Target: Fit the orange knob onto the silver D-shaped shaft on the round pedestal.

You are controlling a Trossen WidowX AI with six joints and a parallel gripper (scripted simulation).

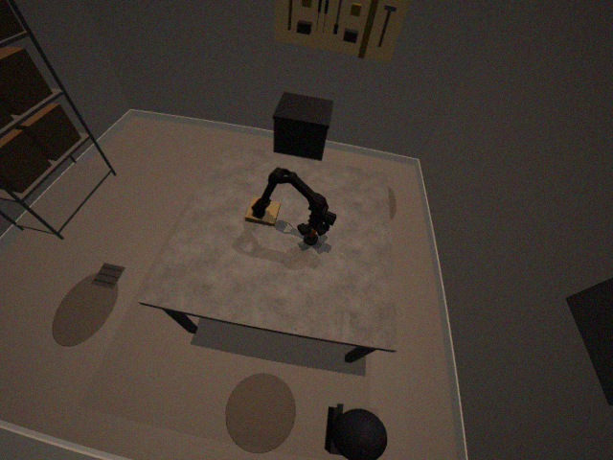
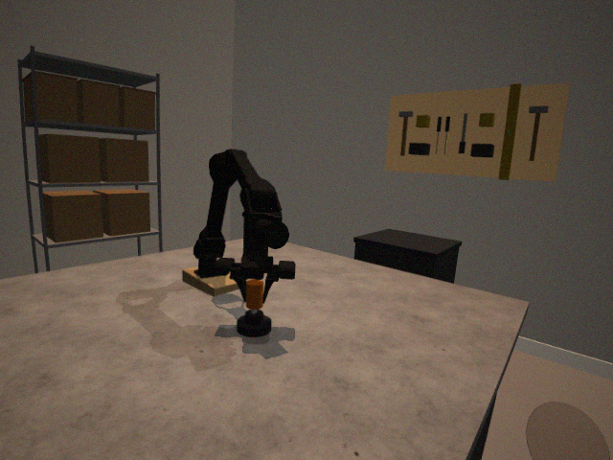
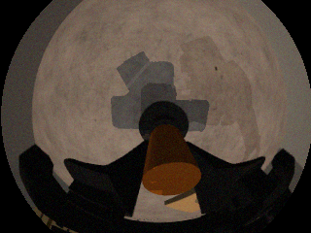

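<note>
Right now my gripper tip is 3 cm below the orange knob. The rest, counted from my gripper tip: round black pedestal 4 cm below.
</note>
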